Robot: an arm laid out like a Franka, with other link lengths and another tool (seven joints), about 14 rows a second.
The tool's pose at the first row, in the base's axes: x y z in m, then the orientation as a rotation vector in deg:
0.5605 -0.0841 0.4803 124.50 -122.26 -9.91
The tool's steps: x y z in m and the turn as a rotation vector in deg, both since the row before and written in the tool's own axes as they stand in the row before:
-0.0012 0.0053 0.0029 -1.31 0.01 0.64
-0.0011 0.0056 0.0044 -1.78 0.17 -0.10
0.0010 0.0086 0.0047 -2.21 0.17 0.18
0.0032 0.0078 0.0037 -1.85 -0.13 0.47
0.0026 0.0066 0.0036 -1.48 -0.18 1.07
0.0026 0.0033 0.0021 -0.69 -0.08 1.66
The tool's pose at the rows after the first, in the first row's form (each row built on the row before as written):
0.5548 -0.0830 0.4782 123.08 -122.20 -11.19
0.5485 -0.0819 0.4748 122.16 -121.01 -12.82
0.5391 -0.0829 0.4719 120.68 -119.86 -14.82
0.5307 -0.0861 0.4701 119.16 -119.34 -16.73
0.5234 -0.0887 0.4684 117.20 -119.63 -18.22
0.5196 -0.0912 0.4673 114.99 -120.85 -18.72

